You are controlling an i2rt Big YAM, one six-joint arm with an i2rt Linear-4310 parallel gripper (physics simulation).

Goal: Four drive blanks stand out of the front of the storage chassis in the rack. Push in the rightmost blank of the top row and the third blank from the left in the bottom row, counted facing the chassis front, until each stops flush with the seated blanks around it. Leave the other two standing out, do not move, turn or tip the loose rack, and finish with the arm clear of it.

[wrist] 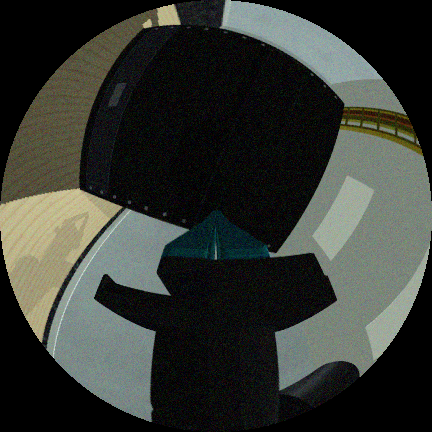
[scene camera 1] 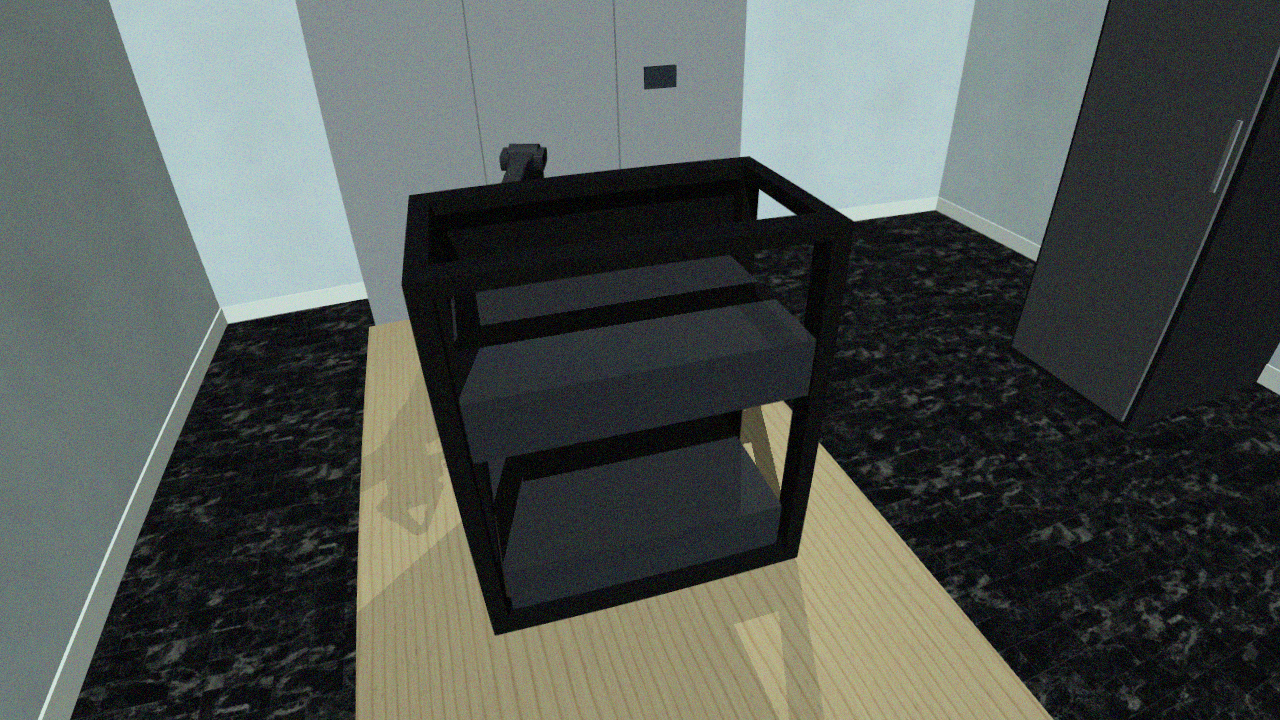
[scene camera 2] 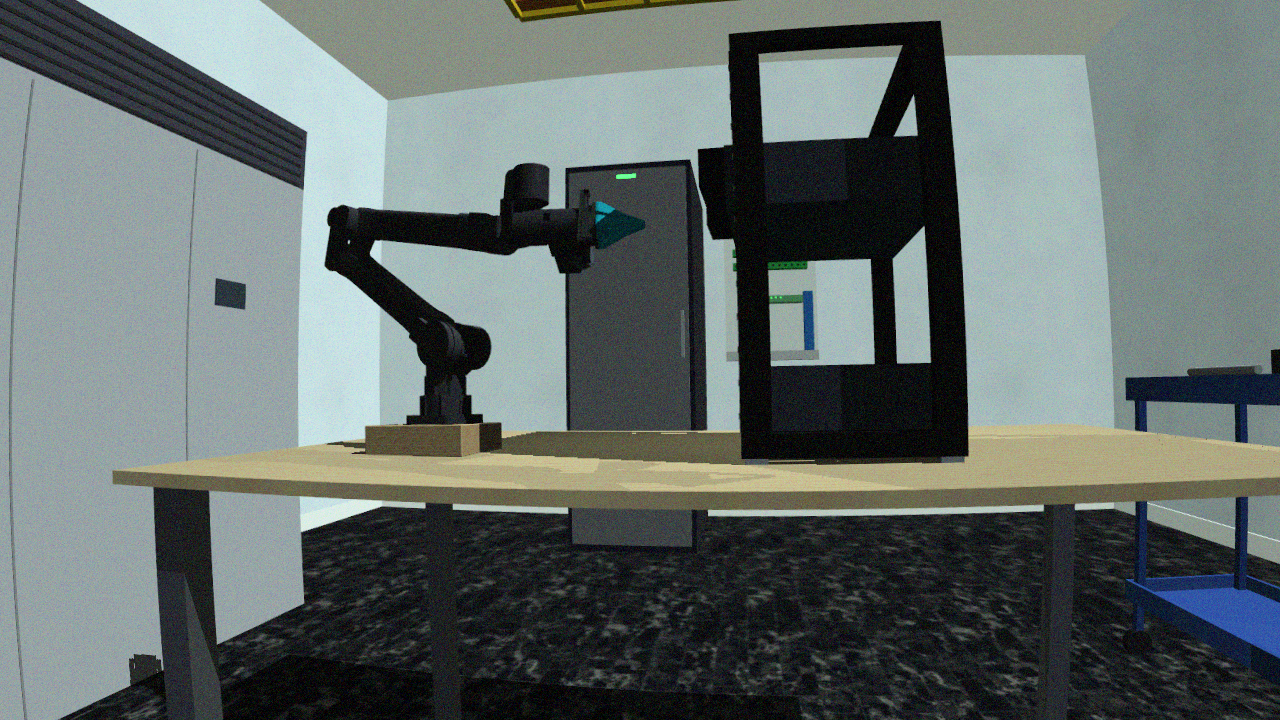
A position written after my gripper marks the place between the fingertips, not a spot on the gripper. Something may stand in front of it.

I see my gripper (scene camera 2: pixel 645 224) and a black rack (scene camera 1: pixel 588 342).
The black rack shows as well in the wrist view (wrist: pixel 190 118) and in scene camera 2 (scene camera 2: pixel 855 198). My gripper also shows in the wrist view (wrist: pixel 215 215).
